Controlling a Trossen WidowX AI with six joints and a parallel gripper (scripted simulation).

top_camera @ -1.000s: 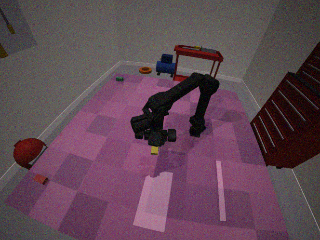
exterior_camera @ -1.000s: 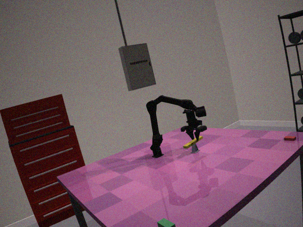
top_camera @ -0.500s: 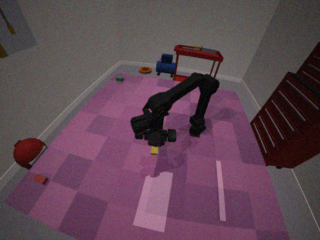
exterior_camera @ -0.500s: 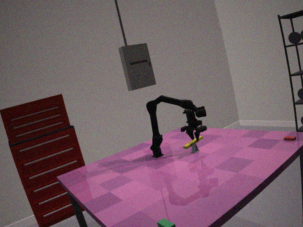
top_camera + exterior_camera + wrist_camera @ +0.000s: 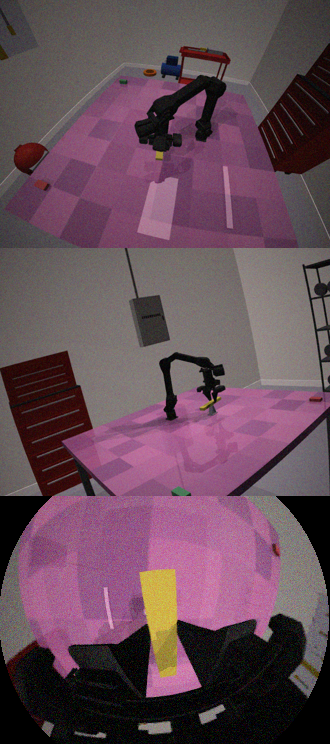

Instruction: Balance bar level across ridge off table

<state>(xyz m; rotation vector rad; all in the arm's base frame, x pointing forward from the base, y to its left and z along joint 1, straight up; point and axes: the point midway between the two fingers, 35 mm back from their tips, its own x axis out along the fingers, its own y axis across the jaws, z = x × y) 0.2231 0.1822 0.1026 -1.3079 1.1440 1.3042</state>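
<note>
My gripper tip is now 3 cm to the left of the yellow bar. From my gripper tip the other things lie so: red block: 52 cm ahead, 32 cm to the left, 6 cm below; then green block: 68 cm to the right, 52 cm ahead, 5 cm below.
</note>
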